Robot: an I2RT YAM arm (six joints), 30 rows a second.
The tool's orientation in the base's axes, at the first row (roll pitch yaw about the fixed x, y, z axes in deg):
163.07, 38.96, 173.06
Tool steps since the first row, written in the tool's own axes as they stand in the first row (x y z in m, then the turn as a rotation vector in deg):
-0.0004, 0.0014, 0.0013, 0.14, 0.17, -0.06
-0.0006, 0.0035, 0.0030, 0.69, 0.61, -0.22
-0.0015, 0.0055, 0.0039, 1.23, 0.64, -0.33
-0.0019, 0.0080, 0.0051, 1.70, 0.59, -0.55
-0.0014, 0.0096, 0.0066, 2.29, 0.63, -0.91
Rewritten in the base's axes. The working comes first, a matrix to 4 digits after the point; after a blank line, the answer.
The tool's axes in the first row as the columns of a matrix, in the base's axes (used below as rounded here):
-0.7719, -0.0662, 0.6323
0.0940, 0.9718, 0.2164
-0.6288, 0.2264, -0.7439

0.0010, 0.0016, -0.0004, -0.16, 0.17, 0.00
0.0021, 0.0040, -0.0011, -0.71, 0.61, -0.13
0.0033, 0.0060, -0.0007, -1.20, 0.67, -0.38
0.0042, 0.0087, -0.0008, -1.70, 0.61, -0.53
0.0046, 0.0106, -0.0019, -2.38, 0.63, -0.62

